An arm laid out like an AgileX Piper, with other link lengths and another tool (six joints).
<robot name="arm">
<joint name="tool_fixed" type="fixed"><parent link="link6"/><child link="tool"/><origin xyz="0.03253 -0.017 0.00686" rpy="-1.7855 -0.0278 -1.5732"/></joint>
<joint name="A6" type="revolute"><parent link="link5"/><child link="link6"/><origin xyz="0.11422 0 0.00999" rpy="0 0 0"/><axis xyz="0.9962 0 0.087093"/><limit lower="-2.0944" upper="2.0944"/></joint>
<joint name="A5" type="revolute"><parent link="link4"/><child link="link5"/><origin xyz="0 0 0" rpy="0 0 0"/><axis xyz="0 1 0"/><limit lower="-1.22" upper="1.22"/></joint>
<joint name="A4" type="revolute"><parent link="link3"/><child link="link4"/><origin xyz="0.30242 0 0.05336" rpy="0 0 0"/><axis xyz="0.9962 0 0.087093"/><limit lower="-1.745" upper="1.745"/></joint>
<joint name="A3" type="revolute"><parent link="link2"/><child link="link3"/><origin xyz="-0.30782 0 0.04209" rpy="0 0 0"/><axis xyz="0 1 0"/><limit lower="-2.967" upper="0"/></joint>
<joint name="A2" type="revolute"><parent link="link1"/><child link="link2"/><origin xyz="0 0 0" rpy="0 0 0"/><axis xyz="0 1 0"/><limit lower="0" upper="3.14"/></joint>
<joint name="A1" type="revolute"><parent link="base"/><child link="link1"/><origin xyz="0 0 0.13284" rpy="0 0 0"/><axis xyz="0 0 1"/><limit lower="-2.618" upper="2.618"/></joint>
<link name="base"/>
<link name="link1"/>
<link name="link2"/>
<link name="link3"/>
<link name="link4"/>
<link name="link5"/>
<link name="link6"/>
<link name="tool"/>
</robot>
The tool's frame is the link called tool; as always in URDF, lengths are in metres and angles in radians.
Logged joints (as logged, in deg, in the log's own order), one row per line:
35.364 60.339 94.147 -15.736 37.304 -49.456
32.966 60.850 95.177 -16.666 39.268 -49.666
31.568 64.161 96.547 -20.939 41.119 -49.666
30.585 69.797 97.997 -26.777 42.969 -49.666
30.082 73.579 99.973 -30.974 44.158 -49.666
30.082 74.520 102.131 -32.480 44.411 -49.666
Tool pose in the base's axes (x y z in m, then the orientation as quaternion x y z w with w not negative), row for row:
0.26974 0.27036 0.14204 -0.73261 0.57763 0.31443 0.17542
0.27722 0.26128 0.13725 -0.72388 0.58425 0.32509 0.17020
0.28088 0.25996 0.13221 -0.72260 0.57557 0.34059 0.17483
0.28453 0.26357 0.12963 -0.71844 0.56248 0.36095 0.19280
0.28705 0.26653 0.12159 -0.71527 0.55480 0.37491 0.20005
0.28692 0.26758 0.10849 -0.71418 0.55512 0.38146 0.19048
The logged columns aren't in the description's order. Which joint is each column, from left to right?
Columns, left to right: A1, A4, A2, A6, A5, A3.
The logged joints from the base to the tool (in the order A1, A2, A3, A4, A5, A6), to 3 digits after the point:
35.364 94.147 -49.456 60.339 37.304 -15.736
32.966 95.177 -49.666 60.850 39.268 -16.666
31.568 96.547 -49.666 64.161 41.119 -20.939
30.585 97.997 -49.666 69.797 42.969 -26.777
30.082 99.973 -49.666 73.579 44.158 -30.974
30.082 102.131 -49.666 74.520 44.411 -32.480

